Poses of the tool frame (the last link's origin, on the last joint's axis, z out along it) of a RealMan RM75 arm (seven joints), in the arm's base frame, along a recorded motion.
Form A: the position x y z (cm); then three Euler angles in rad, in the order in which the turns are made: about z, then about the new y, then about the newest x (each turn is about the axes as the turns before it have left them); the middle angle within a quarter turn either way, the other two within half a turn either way.
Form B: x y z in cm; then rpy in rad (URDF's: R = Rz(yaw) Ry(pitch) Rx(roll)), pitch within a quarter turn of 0, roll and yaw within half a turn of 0. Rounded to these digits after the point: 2 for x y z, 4 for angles.
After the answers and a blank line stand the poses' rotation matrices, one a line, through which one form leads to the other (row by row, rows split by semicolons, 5 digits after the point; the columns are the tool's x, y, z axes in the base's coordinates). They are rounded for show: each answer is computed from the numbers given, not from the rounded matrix.
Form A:
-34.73, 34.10, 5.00, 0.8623, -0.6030, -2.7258
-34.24, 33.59, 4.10, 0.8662, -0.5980, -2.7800
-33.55, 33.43, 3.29, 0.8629, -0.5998, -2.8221
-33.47, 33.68, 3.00, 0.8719, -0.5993, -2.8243
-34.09, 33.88, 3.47, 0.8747, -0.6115, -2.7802
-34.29, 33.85, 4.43, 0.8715, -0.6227, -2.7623
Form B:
-34.73, 34.10, 5.00, -2.7258, -0.6030, 0.8623
-34.24, 33.59, 4.10, -2.7800, -0.5980, 0.8662
-33.55, 33.43, 3.29, -2.8221, -0.5998, 0.8629
-33.47, 33.68, 3.00, -2.8243, -0.5993, 0.8719
-34.09, 33.88, 3.47, -2.7802, -0.6115, 0.8747
-34.29, 33.85, 4.43, -2.7623, -0.6227, 0.8715

0.53594 0.84369 0.03087; 0.62542 -0.42131 0.65677; 0.56712 -0.33268 -0.75346
0.53532 0.84161 0.07156; 0.62966 -0.45410 0.63033; 0.56299 -0.29237 -0.77302
0.53674 0.83657 0.10985; 0.62712 -0.48264 0.61138; 0.56448 -0.25926 -0.78368
0.53125 0.84056 0.10594; 0.63214 -0.47653 0.61100; 0.56406 -0.25762 -0.78451
0.52503 0.84795 0.07303; 0.62830 -0.44404 0.63880; 0.57410 -0.28950 -0.76590
0.52287 0.84991 0.06537; 0.62165 -0.43267 0.65295; 0.58323 -0.30077 -0.75457

